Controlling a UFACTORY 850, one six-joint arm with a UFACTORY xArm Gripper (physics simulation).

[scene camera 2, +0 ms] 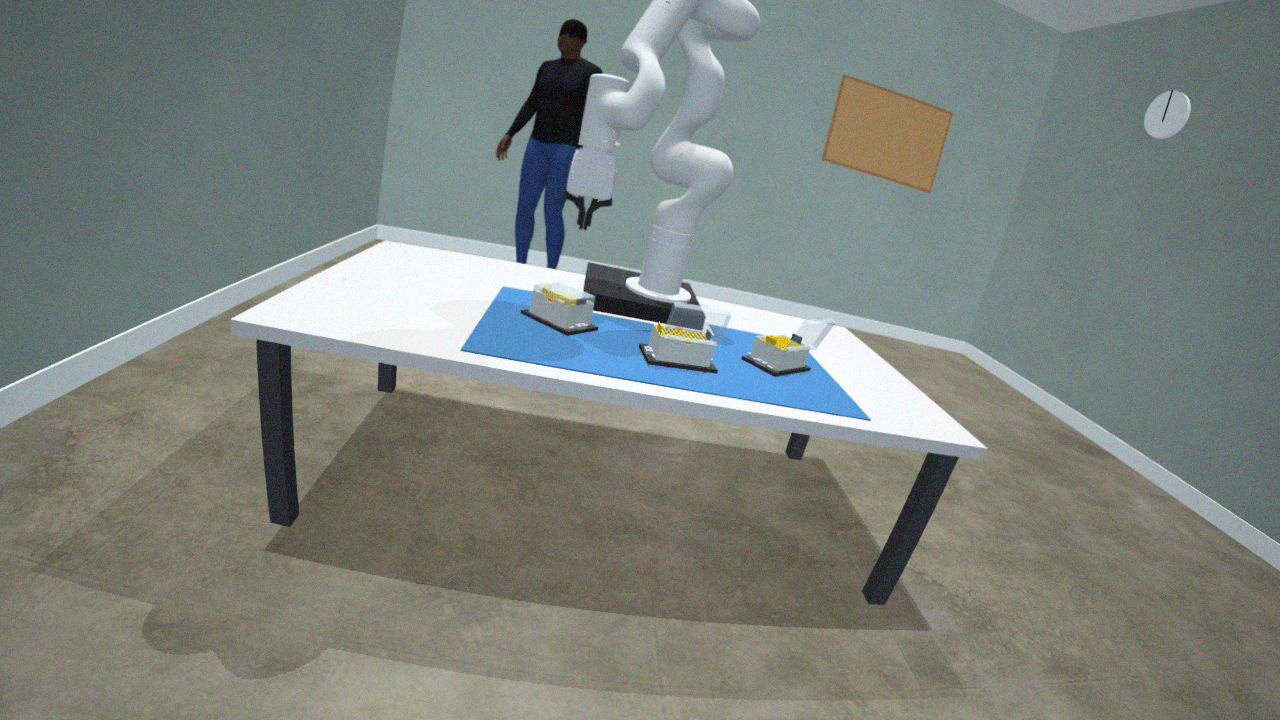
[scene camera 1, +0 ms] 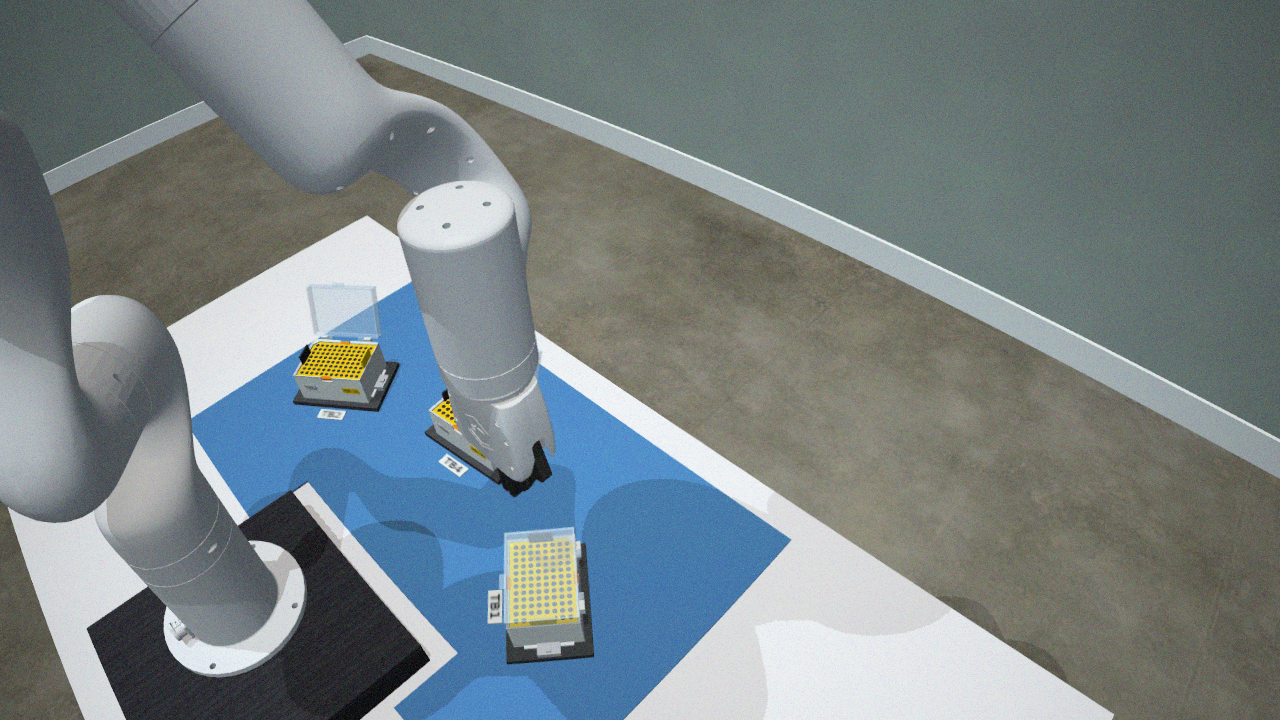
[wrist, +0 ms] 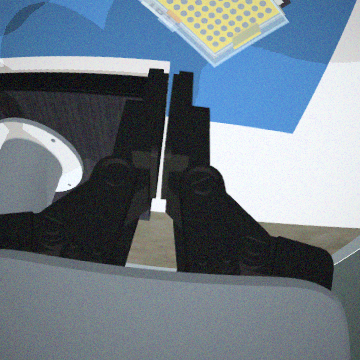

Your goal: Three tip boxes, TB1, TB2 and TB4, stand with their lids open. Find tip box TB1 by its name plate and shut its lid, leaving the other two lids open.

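Tip box TB1 (scene camera 1: pixel 546 582) (scene camera 2: pixel 561 310) (wrist: pixel 225 22) has its clear lid down over the yellow tip rack; its name plate (scene camera 1: pixel 494 606) lies beside it. TB4 (scene camera 1: pixel 443 416) (scene camera 2: pixel 682 347) is partly behind the arm in scene camera 1; its clear lid (scene camera 2: pixel 718 322) stands open in scene camera 2. TB2 (scene camera 1: pixel 340 371) (scene camera 2: pixel 780 353) has its lid (scene camera 1: pixel 343 310) (scene camera 2: pixel 816 333) standing open. My gripper (scene camera 1: pixel 526 485) (scene camera 2: pixel 584 222) (wrist: pixel 168 97) is shut and empty, high above the table and apart from TB1.
The boxes stand on a blue mat (scene camera 1: pixel 662 555) (scene camera 2: pixel 501 335) on the white table (scene camera 1: pixel 832 680) (scene camera 2: pixel 358 300). The black base block (scene camera 1: pixel 358 626) (scene camera 2: pixel 608 291) of the arm adjoins the mat. A person (scene camera 2: pixel 559 107) stands behind the table.
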